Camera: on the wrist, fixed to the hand. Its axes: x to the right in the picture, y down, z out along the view.
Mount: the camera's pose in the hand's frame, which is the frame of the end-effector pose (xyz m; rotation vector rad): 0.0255 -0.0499 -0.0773 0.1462 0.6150 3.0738
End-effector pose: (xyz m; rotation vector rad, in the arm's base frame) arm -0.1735 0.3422 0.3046 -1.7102 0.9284 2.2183
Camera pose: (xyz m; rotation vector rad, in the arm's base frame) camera -0.0943 0.3311 0.2525 -0.3551 -1.3443 0.0718
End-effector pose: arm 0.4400 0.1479 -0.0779 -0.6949 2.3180 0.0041
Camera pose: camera 0.3998 0.0781 -0.0267 -2.5470 -0.9520 -0.7167
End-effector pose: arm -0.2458 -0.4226 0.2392 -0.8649 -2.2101 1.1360
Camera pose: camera -0.2259 -0.3863 0.3253 2.3788 -1.0404 -0.6135
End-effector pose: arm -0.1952 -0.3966 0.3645 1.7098 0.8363 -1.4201
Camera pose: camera -0.1949 -0.3042 0.3406 1.1063 -1.4992 1.1902
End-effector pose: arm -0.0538 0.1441 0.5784 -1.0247 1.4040 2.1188
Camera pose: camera -0.0096 0.0931 0.5109 -0.7485 -0.9233 -0.2153
